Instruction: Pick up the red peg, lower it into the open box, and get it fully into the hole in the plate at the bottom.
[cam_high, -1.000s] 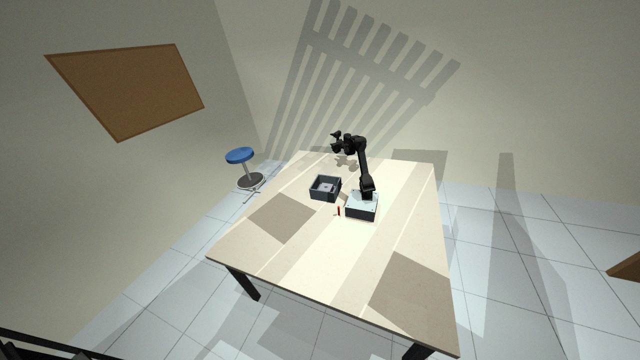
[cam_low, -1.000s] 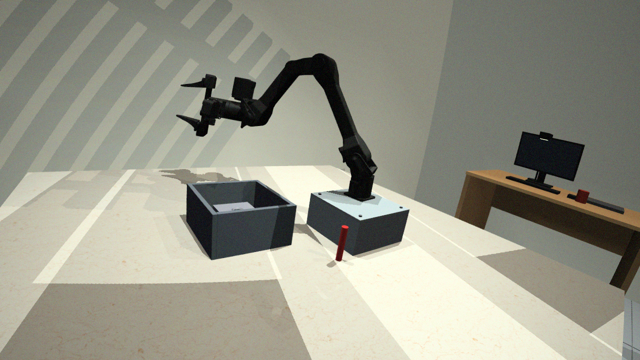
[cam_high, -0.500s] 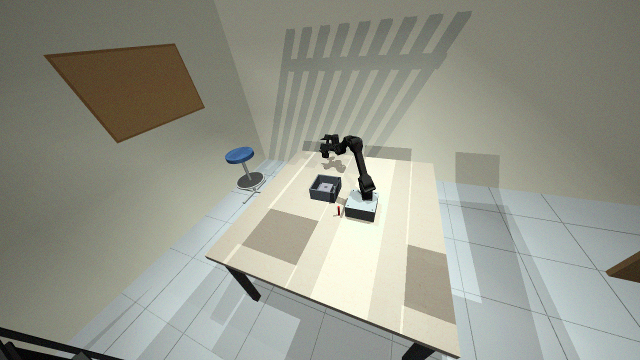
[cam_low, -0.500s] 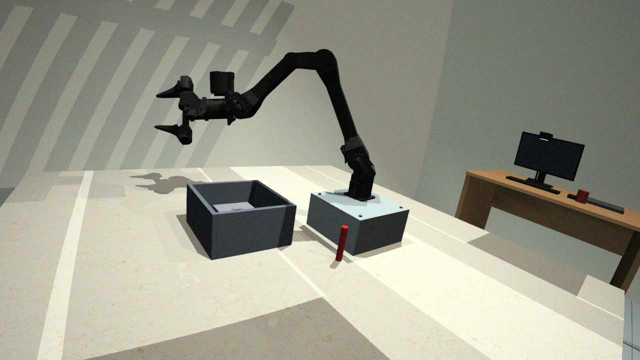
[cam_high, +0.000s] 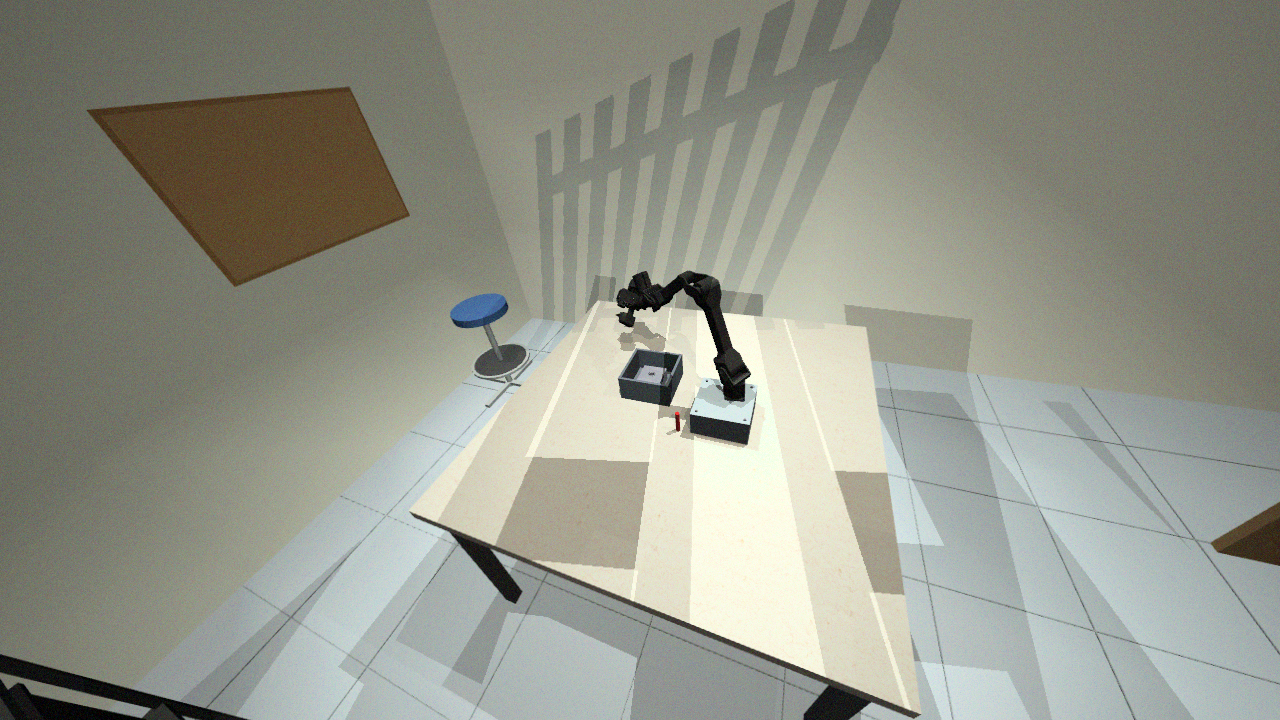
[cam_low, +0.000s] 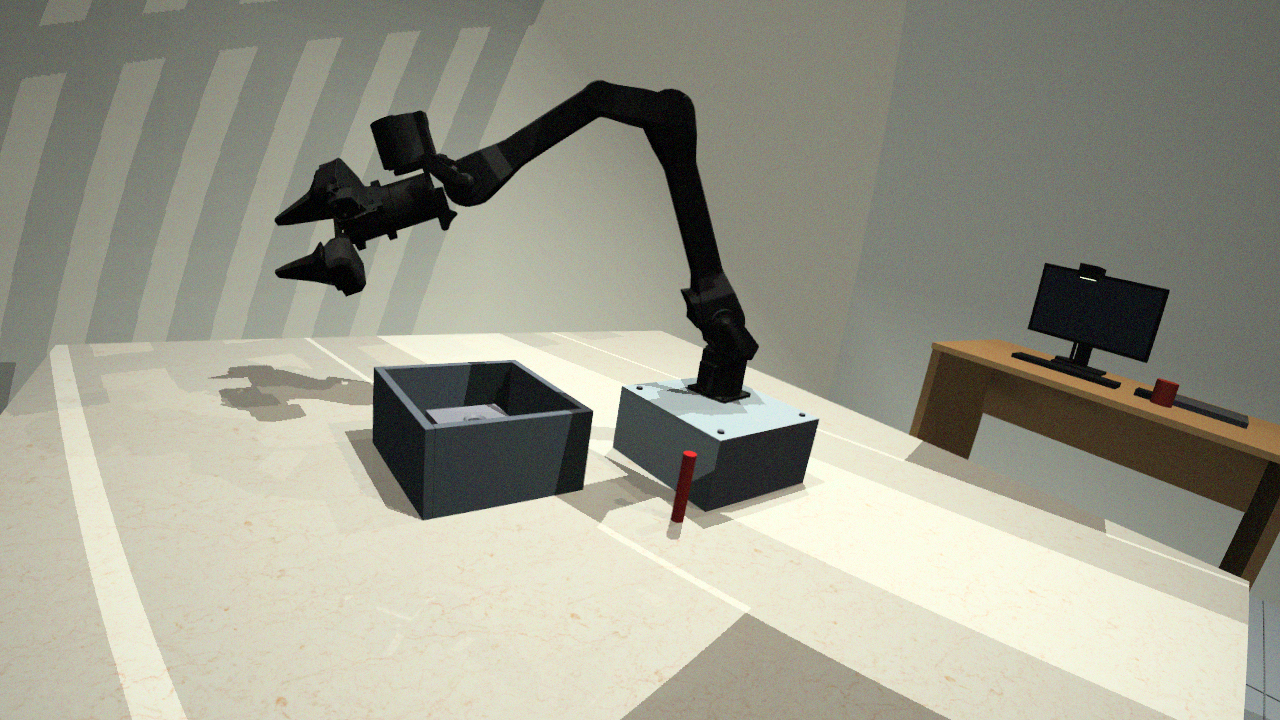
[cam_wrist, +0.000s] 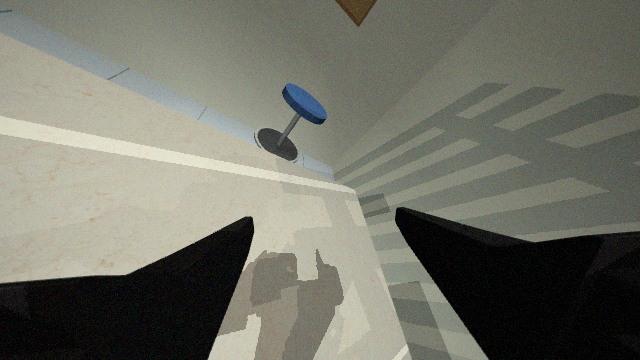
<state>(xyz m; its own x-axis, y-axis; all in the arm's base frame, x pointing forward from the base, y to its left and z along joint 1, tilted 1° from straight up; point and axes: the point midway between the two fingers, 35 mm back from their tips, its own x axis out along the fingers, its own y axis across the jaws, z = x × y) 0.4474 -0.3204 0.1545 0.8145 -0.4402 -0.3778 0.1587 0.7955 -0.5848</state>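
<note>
Now: the red peg 440 mm to the left of my gripper tip, 300 mm behind it and 180 mm below it. From my gripper tip the other things lie so: dark box: 230 mm to the left, 190 mm below, 170 mm behind; light plate: 230 mm to the left, 170 mm below, 170 mm behind.
</note>
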